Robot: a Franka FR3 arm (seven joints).
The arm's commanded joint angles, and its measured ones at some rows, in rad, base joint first. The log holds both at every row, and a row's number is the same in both.
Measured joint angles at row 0:
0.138 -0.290 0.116 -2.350 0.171 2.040 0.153
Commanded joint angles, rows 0 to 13:
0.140 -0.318 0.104 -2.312 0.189 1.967 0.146
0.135 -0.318 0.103 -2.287 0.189 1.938 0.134
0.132 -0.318 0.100 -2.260 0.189 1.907 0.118
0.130 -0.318 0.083 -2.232 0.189 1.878 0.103
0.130 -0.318 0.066 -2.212 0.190 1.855 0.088
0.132 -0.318 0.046 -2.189 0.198 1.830 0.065
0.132 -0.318 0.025 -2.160 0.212 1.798 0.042
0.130 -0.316 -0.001 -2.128 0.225 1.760 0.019
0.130 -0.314 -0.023 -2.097 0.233 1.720 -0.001
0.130 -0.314 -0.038 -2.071 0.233 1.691 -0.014
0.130 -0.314 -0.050 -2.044 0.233 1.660 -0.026
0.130 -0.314 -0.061 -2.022 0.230 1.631 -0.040
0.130 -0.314 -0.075 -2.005 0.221 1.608 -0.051
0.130 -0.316 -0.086 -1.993 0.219 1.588 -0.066
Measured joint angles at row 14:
0.136 -0.319 -0.063 -2.052 0.211 1.666 -0.019
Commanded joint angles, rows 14 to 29:
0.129 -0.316 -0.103 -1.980 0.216 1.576 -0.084
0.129 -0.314 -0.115 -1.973 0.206 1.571 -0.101
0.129 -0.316 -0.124 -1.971 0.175 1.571 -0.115
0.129 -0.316 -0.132 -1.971 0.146 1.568 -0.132
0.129 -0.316 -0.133 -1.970 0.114 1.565 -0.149
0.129 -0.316 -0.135 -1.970 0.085 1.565 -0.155
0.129 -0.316 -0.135 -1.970 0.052 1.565 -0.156
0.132 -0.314 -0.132 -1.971 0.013 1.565 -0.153
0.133 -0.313 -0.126 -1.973 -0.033 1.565 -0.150
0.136 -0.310 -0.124 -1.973 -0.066 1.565 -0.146
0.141 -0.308 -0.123 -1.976 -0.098 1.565 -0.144
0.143 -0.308 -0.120 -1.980 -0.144 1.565 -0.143
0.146 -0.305 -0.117 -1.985 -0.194 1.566 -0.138
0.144 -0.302 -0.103 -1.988 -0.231 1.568 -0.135
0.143 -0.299 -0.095 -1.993 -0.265 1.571 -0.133
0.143 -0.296 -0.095 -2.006 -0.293 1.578 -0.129
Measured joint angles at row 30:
0.138 -0.306 -0.112 -1.991 -0.203 1.581 -0.138
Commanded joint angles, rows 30 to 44:
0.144 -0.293 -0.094 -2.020 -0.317 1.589 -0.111
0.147 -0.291 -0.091 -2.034 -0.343 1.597 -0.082
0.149 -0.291 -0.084 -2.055 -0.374 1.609 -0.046
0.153 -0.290 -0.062 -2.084 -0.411 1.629 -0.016
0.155 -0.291 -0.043 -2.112 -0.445 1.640 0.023
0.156 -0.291 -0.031 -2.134 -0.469 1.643 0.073
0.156 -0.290 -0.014 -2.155 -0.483 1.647 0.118
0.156 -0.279 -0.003 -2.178 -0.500 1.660 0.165
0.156 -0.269 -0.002 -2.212 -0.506 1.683 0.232
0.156 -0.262 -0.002 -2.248 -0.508 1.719 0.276
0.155 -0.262 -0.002 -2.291 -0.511 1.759 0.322
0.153 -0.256 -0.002 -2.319 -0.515 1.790 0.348
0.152 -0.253 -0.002 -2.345 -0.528 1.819 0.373
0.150 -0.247 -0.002 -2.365 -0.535 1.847 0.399
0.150 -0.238 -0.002 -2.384 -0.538 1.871 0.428
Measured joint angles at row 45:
0.152 -0.238 -0.001 -2.308 -0.504 1.790 0.341
